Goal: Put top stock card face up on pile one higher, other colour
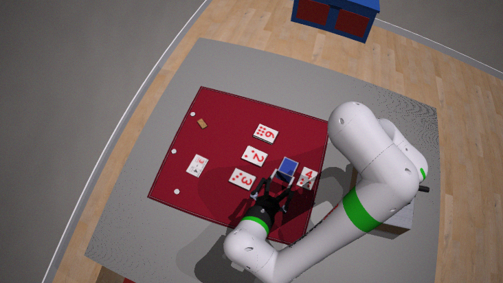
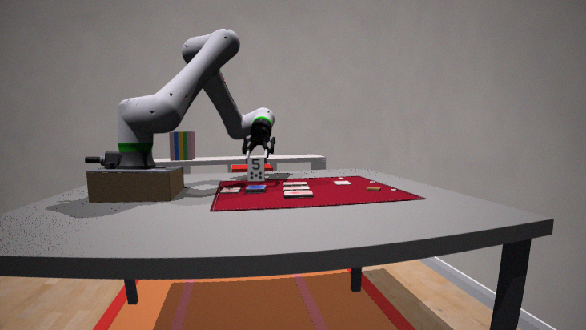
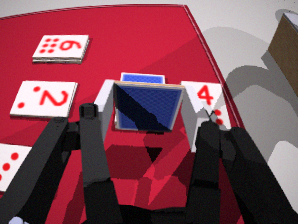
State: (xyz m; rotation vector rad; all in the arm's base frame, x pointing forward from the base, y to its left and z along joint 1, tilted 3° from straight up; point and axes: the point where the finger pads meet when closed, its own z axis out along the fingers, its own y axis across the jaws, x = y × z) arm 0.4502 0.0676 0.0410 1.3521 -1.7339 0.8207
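Right now my hand is 4 cm above the black 5 card, 3 cm to the left of it and 1 cm past it. From my hand the other things lie so: red card cloth: 16 cm ahead, 13 cm below, 11 cm to the right; brown block: 38 cm ahead, 22 cm to the right, 11 cm below.
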